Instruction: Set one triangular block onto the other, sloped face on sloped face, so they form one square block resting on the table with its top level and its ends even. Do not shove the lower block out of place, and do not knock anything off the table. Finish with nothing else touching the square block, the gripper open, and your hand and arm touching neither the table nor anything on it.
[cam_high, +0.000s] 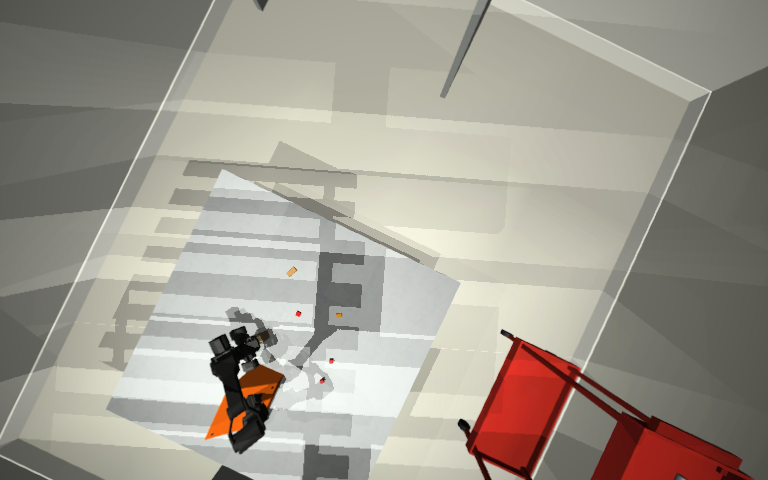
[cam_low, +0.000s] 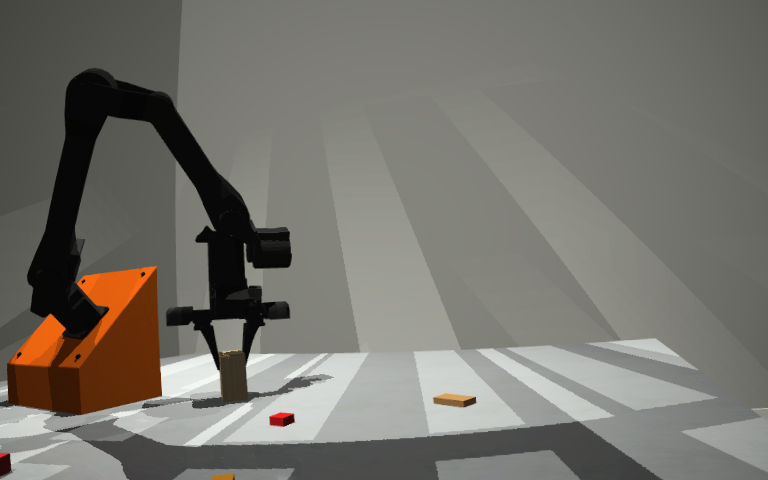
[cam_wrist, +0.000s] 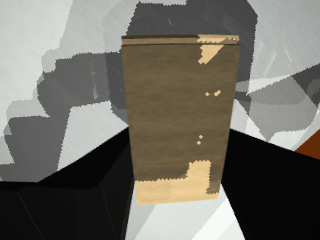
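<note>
Now: the lighter triangular block 1 cm above my gripper tip. The rest, counted from my gripper tip: darker triangular block: 2 cm to the right, 2 cm below, 2 cm ahead; flat brown block: 35 cm ahead, 4 cm below, 2 cm to the left; orange piece: 29 cm to the right, 28 cm ahead, 4 cm below.
</note>
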